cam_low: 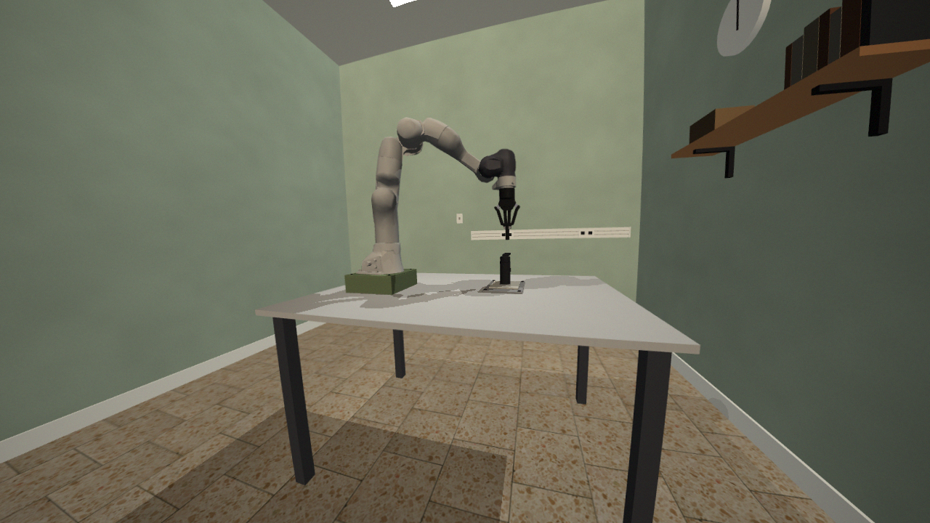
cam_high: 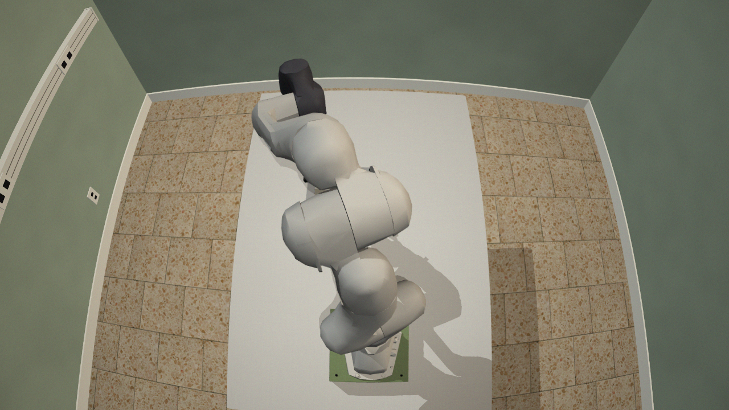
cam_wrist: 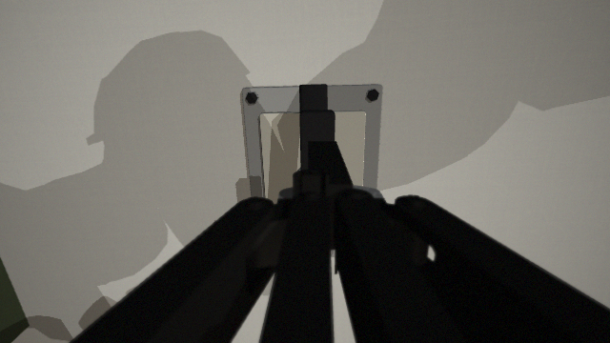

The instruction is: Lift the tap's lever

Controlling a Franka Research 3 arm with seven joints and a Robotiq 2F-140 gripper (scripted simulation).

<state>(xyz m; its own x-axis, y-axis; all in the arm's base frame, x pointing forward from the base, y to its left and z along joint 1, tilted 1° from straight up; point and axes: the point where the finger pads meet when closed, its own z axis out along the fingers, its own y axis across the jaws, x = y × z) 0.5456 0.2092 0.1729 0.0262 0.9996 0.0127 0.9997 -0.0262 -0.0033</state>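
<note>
Right now the dark lever is 30 mm to the right of my hand and 100 mm below it. Round my hand: tap: 60 mm to the right, 150 mm below; plate: 90 mm to the right, 250 mm below.
</note>
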